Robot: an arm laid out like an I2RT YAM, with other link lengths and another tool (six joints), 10 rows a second.
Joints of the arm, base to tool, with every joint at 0 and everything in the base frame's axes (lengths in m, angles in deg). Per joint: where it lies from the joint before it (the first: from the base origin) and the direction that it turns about. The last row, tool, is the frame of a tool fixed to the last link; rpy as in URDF.
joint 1: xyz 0.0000 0.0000 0.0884 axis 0 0 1
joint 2: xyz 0.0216 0.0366 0.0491 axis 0 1 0
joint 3: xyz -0.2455 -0.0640 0.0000 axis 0 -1 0
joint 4: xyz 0.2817 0.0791 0.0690 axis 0 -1 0
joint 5: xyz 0.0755 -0.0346 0.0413 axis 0 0 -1
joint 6: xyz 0.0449 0.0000 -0.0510 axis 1 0 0
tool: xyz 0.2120 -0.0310 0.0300 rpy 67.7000 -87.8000 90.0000
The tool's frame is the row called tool.
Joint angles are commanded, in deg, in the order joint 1, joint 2, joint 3, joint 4, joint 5, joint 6. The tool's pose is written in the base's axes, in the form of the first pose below.
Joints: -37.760, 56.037, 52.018, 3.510, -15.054, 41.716
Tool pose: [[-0.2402, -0.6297, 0.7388, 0.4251], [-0.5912, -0.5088, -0.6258, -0.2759], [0.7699, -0.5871, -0.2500, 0.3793], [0, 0, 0, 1]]
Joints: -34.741, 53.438, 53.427, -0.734, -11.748, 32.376
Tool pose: [[-0.1871, -0.6667, 0.7215, 0.4208], [-0.4691, -0.5846, -0.6619, -0.2577], [0.8631, -0.4623, -0.2034, 0.3983], [0, 0, 0, 1]]
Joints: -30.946, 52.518, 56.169, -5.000, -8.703, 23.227
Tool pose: [[-0.1170, -0.6848, 0.7193, 0.4238], [-0.3434, -0.6517, -0.6763, -0.2353], [0.9319, -0.3261, -0.1589, 0.4169], [0, 0, 0, 1]]
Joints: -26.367, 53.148, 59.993, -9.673, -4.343, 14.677
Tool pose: [[-0.0379, -0.6990, 0.7141, 0.4301], [-0.2217, -0.6909, -0.6881, -0.2142], [0.9744, -0.1844, -0.1288, 0.4310], [0, 0, 0, 1]]
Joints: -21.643, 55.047, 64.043, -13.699, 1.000, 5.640
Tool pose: [[0.0530, -0.7088, 0.7035, 0.4388], [-0.0856, -0.7051, -0.7039, -0.1969], [0.9949, -0.0229, -0.0980, 0.4408], [0, 0, 0, 1]]
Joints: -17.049, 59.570, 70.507, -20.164, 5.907, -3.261
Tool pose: [[0.1896, -0.6893, 0.6992, 0.4553], [0.0409, -0.7060, -0.7070, -0.1798], [0.9810, 0.1626, -0.1057, 0.4395], [0, 0, 0, 1]]
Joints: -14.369, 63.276, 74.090, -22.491, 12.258, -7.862
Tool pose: [[0.2706, -0.7045, 0.6561, 0.4629], [0.1069, -0.6553, -0.7477, -0.1841], [0.9567, 0.2725, -0.1020, 0.4362], [0, 0, 0, 1]]
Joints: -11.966, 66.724, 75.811, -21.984, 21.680, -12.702
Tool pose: [[0.3511, -0.7425, 0.5705, 0.4641], [0.1699, -0.5487, -0.8186, -0.2003], [0.9208, 0.3844, -0.0665, 0.4332], [0, 0, 0, 1]]
